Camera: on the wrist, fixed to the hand. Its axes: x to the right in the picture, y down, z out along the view.
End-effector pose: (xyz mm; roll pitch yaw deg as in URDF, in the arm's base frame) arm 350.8 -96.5 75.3 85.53 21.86 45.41
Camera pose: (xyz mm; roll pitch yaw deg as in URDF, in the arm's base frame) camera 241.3 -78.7 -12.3 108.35 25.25 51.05
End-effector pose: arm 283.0 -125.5 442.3 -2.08 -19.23 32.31
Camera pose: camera 342.0 -208.1 343.9 19.45 -13.95 28.94
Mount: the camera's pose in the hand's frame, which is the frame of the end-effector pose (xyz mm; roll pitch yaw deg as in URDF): -27.0 -97.8 -98.4 20.42 5.36 -3.09
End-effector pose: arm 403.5 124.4 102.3 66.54 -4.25 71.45
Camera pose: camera 349.3 124.3 -28.2 86.99 0.72 75.14
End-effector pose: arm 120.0 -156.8 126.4 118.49 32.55 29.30
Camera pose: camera 16.7 -62.1 108.0 143.00 32.49 36.64
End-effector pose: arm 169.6 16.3 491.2 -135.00 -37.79 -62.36
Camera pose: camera 119.9 110.3 584.3 -112.98 -43.74 -64.59
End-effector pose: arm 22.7 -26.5 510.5 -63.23 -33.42 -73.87
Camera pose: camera -116.9 -18.7 531.5 -38.57 -33.53 -81.29
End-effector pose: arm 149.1 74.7 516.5 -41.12 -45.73 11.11
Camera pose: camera 164.2 -63.4 490.3 -14.89 -43.43 3.05
